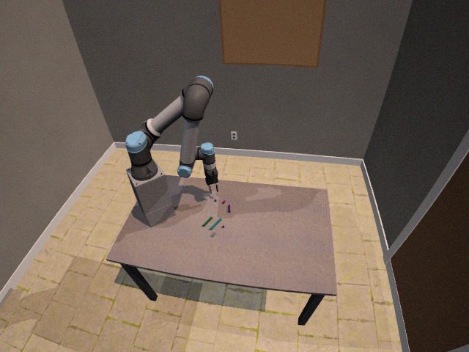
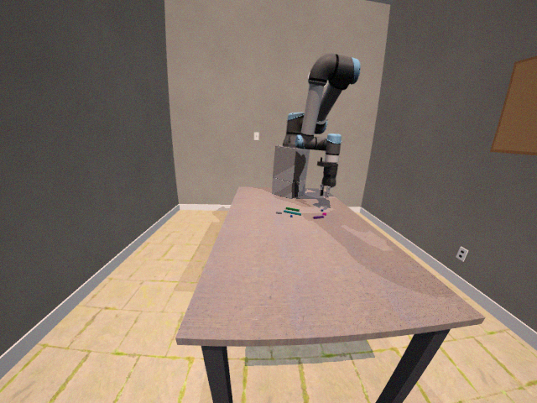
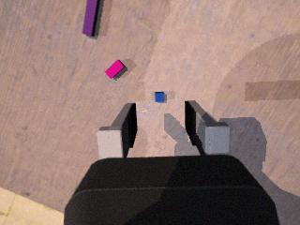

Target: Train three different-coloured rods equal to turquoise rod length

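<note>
The grey rod lies 270 mm to the right of my hand, 100 mm below it and 20 mm ahead of it. From my hand the other things lie so: magenta rod 100 mm below, 60 mm ahead, 10 mm to the right; then purple rod 100 mm below, 100 mm ahead, 60 mm to the right; then green rod 180 mm to the right, 100 mm below, 30 mm behind.
</note>
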